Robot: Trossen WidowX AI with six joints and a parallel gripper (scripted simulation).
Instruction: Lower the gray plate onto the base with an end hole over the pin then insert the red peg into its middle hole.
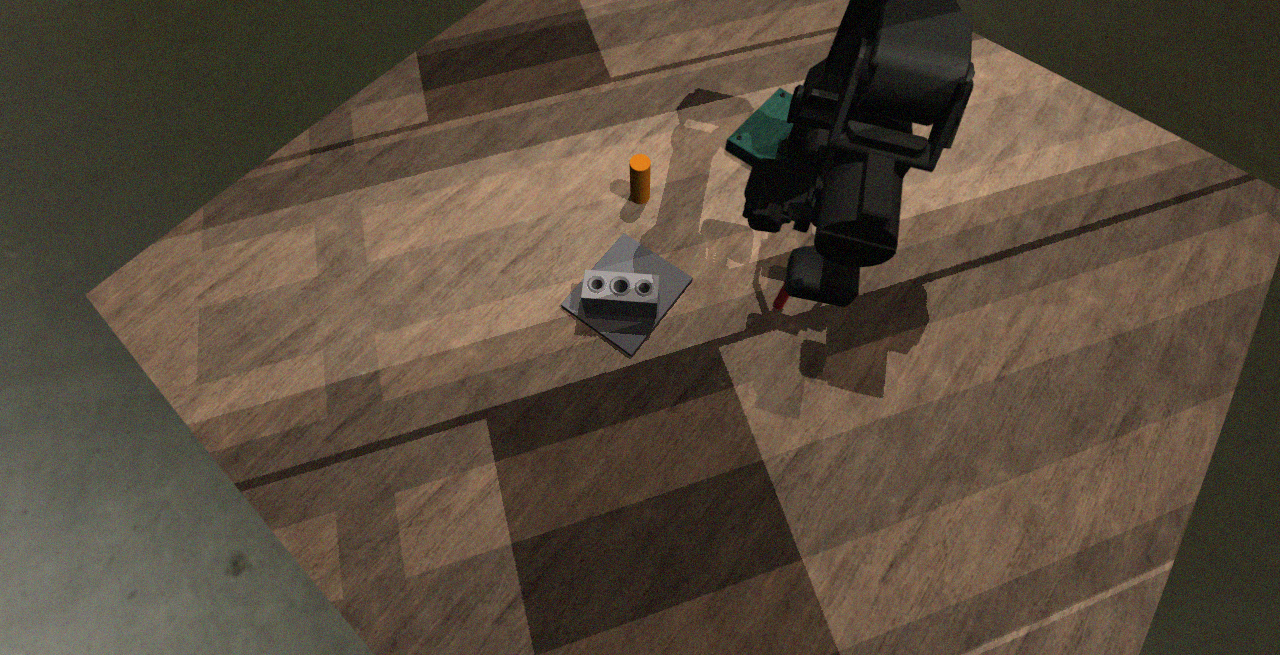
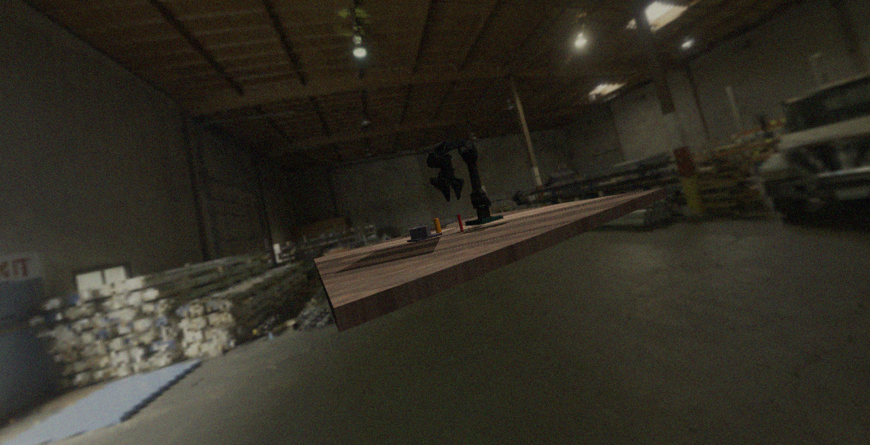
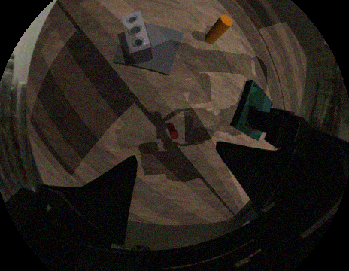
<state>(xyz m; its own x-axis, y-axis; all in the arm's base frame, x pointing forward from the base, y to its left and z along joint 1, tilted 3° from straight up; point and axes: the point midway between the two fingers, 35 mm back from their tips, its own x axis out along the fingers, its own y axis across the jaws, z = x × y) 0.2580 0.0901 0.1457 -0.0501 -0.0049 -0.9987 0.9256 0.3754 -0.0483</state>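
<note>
My gripper tip is now 10 mm past the red peg and 110 mm above it. From my gripper tip the other things lie so: gray base (100 mm ahead, 160 mm to the right, 140 mm below); then gray plate (110 mm ahead, 170 mm to the right, 100 mm below); then orange cylinder (50 mm behind, 250 mm to the right, 110 mm below).
</note>
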